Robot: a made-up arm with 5 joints.
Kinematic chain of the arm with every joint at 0, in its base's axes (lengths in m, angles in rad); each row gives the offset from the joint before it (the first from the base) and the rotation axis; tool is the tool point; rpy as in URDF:
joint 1: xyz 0.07 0 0.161 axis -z
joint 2: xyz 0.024 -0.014 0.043 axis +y
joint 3: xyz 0.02 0 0.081 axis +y
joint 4: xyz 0.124 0 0.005 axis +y
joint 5: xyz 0.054 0.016 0 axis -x
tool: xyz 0 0 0 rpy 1.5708 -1.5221 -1.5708
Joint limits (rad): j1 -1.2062..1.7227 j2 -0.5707..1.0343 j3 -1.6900..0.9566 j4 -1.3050..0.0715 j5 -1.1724..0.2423
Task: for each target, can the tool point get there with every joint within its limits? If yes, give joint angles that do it. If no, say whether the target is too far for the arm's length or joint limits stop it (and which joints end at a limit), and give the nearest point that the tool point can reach.
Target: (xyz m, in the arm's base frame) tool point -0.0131 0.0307 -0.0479
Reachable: no: joint limits stop it (at a limit: joint 1, joint 2) | nearest point 0.0826 0.0387 0.0617 | short by 0.146 m
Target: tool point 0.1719 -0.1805 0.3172
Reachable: yes | joints 1.0665 -0.1147 0.0968 -0.4270 -0.3482
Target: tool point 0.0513 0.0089 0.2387
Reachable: no: joint limits stop it (at a limit: joint 1, joint 2, joint 3, joint 4) | nearest point 0.1204 0.1377 0.2839 | short by 0.153 m
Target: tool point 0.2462 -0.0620 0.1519
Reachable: yes | joints 0.3491 0.2314 0.6535 -0.2147 0.0112
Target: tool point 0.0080 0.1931 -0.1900
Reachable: no: too far | nearest point 0.1134 0.1192 0.0516 | short by 0.274 m
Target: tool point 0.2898 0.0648 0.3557
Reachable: yes | joints -0.2781 0.8026 -1.2875 -0.5914 -0.6473
